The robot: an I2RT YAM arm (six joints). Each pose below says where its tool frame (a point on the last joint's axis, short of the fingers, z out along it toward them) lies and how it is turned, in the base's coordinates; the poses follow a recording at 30 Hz.
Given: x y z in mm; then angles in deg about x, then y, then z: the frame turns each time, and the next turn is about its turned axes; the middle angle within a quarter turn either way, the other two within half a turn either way.
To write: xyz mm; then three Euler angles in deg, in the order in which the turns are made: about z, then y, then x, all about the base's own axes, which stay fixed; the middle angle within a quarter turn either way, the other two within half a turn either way. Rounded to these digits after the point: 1 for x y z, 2 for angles.
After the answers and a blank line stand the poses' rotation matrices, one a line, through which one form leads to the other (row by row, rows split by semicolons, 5 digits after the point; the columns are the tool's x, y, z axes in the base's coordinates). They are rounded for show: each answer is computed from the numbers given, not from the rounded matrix.
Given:
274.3, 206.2, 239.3, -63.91, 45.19, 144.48
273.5, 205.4, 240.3, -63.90, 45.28, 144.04
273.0, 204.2, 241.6, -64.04, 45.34, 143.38
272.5, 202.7, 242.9, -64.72, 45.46, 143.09
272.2, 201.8, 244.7, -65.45, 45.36, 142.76
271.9, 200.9, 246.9, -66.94, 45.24, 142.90
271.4, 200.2, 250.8, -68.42, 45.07, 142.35
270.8, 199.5, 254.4, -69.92, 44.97, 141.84
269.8, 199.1, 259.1, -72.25, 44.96, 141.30
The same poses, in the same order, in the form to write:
274.3, 206.2, 239.3, 144.48, 45.19, -63.91
273.5, 205.4, 240.3, 144.04, 45.28, -63.90
273.0, 204.2, 241.6, 143.38, 45.34, -64.04
272.5, 202.7, 242.9, 143.09, 45.46, -64.72
272.2, 201.8, 244.7, 142.76, 45.36, -65.45
271.9, 200.9, 246.9, 142.90, 45.24, -66.94
271.4, 200.2, 250.8, 142.35, 45.07, -68.42
270.8, 199.5, 254.4, 141.84, 44.97, -69.92
269.8, 199.1, 259.1, 141.30, 44.96, -72.25

-0.57361 -0.40946 0.70945; 0.77410 0.01224 0.63295; -0.26784 0.91225 0.30994
-0.56955 -0.41319 0.71055; 0.77483 0.01860 0.63189; -0.27431 0.91045 0.30956
-0.56415 -0.41928 0.71129; 0.77440 0.03014 0.63198; -0.28641 0.90736 0.30769
-0.56083 -0.42124 0.71276; 0.77179 0.04561 0.63423; -0.29967 0.90580 0.29953
-0.55939 -0.42521 0.71154; 0.76668 0.06089 0.63913; -0.31509 0.90304 0.29194
-0.56161 -0.42474 0.71006; 0.75736 0.08168 0.64787; -0.33318 0.90162 0.27581
-0.55917 -0.43140 0.70797; 0.74591 0.11093 0.65674; -0.36185 0.89532 0.25976
-0.55628 -0.43712 0.70674; 0.73405 0.14016 0.66447; -0.38951 0.88841 0.24290
-0.55223 -0.44242 0.70661; 0.71582 0.18285 0.67392; -0.42736 0.87797 0.21572

